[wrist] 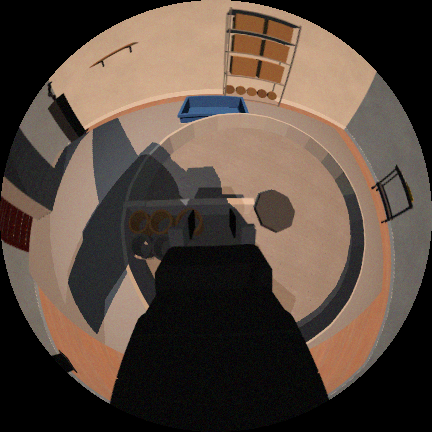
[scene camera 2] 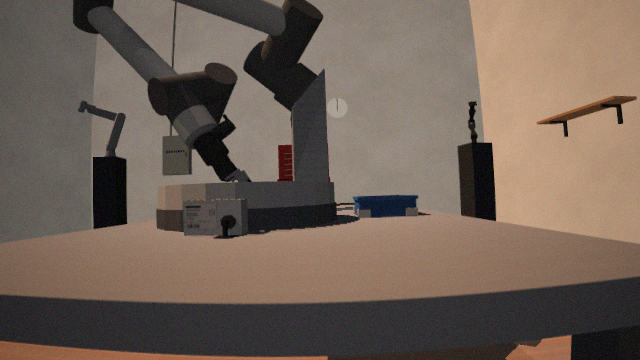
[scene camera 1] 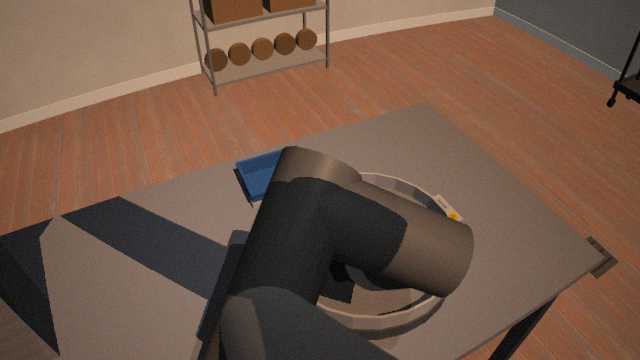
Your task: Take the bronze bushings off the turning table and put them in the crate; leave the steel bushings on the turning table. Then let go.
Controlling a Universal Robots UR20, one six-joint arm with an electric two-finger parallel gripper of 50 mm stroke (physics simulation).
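Pixels of known places: gripper, between the fingertips: (wrist: 211, 217); arm's base, origin of its link: (scene camera 2: 306, 95).
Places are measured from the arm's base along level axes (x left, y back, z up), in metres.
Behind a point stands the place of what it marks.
The turning table (scene camera 1: 372, 322) @[x -0.416, y -0.718, z -0.531 m] (scene camera 2: 280, 195) @[x -0.173, y -1.039, z -0.538 m] (wrist: 312, 255) @[x -0.330, y -0.892, z -0.547 m] is a round, rimmed tray. In the wrist view, three bronze bushings stand in a row at its left: one bronze bushing (wrist: 131, 221) @[x -0.234, y -0.642, z -0.526 m], a second bronze bushing (wrist: 171, 221) @[x -0.245, y -0.701, z -0.522 m] and a third bronze bushing (wrist: 201, 226) @[x -0.255, y -0.736, z -0.528 m], partly hidden behind the left finger. Two dark steel bushings (wrist: 135, 250) @[x -0.273, y -0.644, z -0.530 m] (wrist: 156, 247) @[x -0.272, y -0.675, z -0.532 m] stand below them, the right one partly hidden by the gripper. My gripper (wrist: 211, 217) @[x -0.248, y -0.749, z -0.523 m] (scene camera 2: 244, 178) is open over the turning table, just right of the third bronze bushing, with no bushing between its fingers. The blue crate (scene camera 1: 257, 176) @[x 0.153, y -0.781, z -0.595 m] (scene camera 2: 385, 206) @[x 0.081, y -0.903, z -0.574 m] (wrist: 215, 108) @[x 0.148, y -0.830, z -0.595 m] stands beyond the rim; no bushing shows in it.
A straight bar (wrist: 150, 203) @[x -0.221, y -0.678, z -0.512 m] runs beside the bronze row towards a dark octagonal hub (wrist: 274, 211) @[x -0.250, y -0.839, z -0.539 m]. A labelled grey box (scene camera 2: 200, 218) @[x -0.308, y -1.090, z -0.572 m] stands against the turning table. A tall grey panel (scene camera 2: 311, 140) @[x 0.003, y -0.133, z -0.274 m] rises behind the rim. My arm (scene camera 1: 300, 225) @[x -0.413, y -0.572, z -0.147 m] covers much of the turning table.
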